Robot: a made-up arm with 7 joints.
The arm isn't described. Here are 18 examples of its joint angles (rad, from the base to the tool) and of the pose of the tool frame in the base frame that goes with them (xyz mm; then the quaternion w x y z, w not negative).
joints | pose
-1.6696 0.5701 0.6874 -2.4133 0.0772 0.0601 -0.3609 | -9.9 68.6 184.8 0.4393 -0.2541 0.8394 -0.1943
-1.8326 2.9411 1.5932 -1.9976 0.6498 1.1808 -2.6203 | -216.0 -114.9 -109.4 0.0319 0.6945 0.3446 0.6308
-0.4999 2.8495 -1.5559 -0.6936 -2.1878 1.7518 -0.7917 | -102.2 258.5 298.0 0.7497 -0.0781 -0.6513 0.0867
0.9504 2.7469 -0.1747 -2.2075 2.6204 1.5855 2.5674 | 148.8 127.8 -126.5 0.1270 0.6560 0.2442 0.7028
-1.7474 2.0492 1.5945 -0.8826 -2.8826 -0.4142 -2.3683 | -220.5 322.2 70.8 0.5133 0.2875 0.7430 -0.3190
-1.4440 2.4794 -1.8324 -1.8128 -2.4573 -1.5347 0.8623 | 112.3 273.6 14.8 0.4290 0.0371 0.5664 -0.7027
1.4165 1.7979 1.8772 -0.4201 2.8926 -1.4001 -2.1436 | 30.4 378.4 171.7 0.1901 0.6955 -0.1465 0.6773
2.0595 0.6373 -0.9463 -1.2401 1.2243 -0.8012 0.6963 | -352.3 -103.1 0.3 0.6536 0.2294 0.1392 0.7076
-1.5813 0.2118 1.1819 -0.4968 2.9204 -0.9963 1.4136 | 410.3 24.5 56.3 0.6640 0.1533 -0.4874 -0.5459
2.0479 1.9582 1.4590 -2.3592 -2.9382 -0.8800 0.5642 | 169.8 71.3 -94.5 0.4353 -0.2838 -0.3296 0.7882
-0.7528 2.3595 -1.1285 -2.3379 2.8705 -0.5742 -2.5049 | 165.7 130.2 -3.9 0.5494 0.5446 -0.3519 -0.5270
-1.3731 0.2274 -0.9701 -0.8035 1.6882 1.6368 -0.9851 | 357.7 -178.6 -38.8 0.5956 -0.2314 -0.0023 -0.7692
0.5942 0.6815 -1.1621 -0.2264 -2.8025 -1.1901 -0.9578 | -212.8 209.3 -293.3 0.4618 0.8006 0.0901 0.3710
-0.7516 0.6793 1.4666 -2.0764 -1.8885 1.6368 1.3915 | 29.9 236.9 90.4 0.4037 -0.4203 0.2214 -0.7819
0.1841 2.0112 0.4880 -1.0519 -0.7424 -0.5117 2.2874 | 202.5 263.8 192.3 0.6975 0.1637 -0.6922 -0.0872
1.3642 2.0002 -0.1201 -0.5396 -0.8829 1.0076 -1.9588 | 41.2 410.1 34.2 0.4646 0.1937 -0.8352 0.2215
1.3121 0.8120 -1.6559 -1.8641 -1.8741 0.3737 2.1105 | -238.8 -133.2 -92.4 0.8922 -0.4516 -0.0082 -0.0045
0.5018 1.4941 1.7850 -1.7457 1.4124 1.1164 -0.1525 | 26.5 189.2 238.8 0.6256 0.2331 -0.7442 -0.0202
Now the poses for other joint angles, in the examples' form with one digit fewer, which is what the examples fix.
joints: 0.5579 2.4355 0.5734 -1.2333 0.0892 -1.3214 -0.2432
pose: 295 140 169 0.077 -0.209 0.405 0.887
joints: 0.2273 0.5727 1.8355 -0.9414 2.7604 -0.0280 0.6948
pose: -115 334 -172 0.632 0.473 0.505 -0.349
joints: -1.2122 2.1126 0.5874 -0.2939 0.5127 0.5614 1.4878
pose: -87 346 218 0.135 0.277 0.748 -0.587
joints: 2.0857 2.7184 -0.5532 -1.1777 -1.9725 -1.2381 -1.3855
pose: 22 354 -116 0.394 0.908 0.140 -0.032
